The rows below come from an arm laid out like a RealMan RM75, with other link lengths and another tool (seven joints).
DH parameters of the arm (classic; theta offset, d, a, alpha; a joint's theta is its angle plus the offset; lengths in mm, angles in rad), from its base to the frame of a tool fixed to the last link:
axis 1: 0 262.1 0 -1.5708
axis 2: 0 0 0 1.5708
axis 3: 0 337.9 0 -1.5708
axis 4: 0 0 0 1.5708
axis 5: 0 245.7 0 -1.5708
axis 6: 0 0 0 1.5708
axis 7: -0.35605 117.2 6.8 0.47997
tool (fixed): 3.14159 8.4 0 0
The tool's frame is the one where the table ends.
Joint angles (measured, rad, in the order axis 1, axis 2, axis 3, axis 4, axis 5, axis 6, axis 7), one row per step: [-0.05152 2.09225 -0.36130 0.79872 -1.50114 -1.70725 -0.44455]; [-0.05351 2.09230 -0.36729 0.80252 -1.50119 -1.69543 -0.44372]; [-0.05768 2.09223 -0.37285 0.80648 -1.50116 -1.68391 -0.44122]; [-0.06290 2.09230 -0.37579 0.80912 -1.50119 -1.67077 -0.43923]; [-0.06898 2.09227 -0.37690 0.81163 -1.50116 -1.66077 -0.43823]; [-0.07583 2.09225 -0.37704 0.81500 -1.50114 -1.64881 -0.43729]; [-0.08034 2.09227 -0.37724 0.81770 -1.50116 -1.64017 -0.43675]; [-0.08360 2.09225 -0.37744 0.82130 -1.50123 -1.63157 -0.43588]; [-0.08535 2.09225 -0.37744 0.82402 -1.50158 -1.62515 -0.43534]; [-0.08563 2.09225 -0.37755 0.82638 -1.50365 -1.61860 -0.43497]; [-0.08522 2.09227 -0.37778 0.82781 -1.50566 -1.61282 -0.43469]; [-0.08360 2.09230 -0.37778 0.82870 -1.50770 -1.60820 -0.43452]
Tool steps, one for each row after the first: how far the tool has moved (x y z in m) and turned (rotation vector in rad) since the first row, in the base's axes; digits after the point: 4 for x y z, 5 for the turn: [-0.0006 -0.0022 -0.0020 -0.01717 0.00317 -0.00296]; [-0.0012 -0.0052 -0.0039 -0.03383 0.00804 -0.00865]; [-0.0013 -0.0081 -0.0058 -0.04957 0.01106 -0.01652]; [-0.0014 -0.0108 -0.0072 -0.06056 0.01330 -0.02526]; [-0.0016 -0.0137 -0.0088 -0.07269 0.01612 -0.03590]; [-0.0019 -0.0157 -0.0100 -0.08157 0.01837 -0.04310]; [-0.0024 -0.0173 -0.0112 -0.09057 0.02175 -0.04929]; [-0.0028 -0.0182 -0.0122 -0.09723 0.02428 -0.05299]; [-0.0034 -0.0187 -0.0131 -0.10449 0.02662 -0.05344]; [-0.0039 -0.0189 -0.0140 -0.11098 0.02804 -0.05273]; [-0.0043 -0.0185 -0.0146 -0.11609 0.02891 -0.05047]
